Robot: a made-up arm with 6 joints.
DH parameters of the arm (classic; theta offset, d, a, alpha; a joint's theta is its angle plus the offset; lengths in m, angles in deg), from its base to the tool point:
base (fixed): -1 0 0.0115 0
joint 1: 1 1.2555 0.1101 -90
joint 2: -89.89 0 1.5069 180
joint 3: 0.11 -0.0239 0.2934 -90
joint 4: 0 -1.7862 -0.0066 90
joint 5: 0 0.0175 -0.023 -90
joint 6: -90 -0.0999 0.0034 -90
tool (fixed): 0 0.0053 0 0
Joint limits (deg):
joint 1: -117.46..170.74
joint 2: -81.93..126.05
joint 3: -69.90..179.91
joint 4: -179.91..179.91
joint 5: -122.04..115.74
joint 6: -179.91..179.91
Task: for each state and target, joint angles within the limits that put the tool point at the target. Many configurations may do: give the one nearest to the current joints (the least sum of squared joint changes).
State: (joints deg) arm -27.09 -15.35 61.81 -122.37 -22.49 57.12
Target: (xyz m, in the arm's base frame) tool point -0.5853 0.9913 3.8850
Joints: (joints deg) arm -54.50 -60.84 18.09 -119.55 -27.13 56.97
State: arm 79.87 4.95 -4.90 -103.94 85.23 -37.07
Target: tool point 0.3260 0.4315 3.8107
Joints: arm 60.54 -34.53 3.47 -102.32 88.07 -36.92
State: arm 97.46 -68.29 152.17 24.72 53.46 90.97
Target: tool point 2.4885 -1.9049 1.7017
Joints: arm 143.08 -63.58 112.73 24.05 47.86 91.28
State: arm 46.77 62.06 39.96 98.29 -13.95 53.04
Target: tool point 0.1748 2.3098 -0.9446
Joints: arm 86.36 107.47 31.74 98.68 -11.30 52.97
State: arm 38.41 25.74 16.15 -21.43 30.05 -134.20
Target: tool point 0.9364 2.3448 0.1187
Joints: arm 68.46 70.54 2.62 -21.43 28.78 -134.28
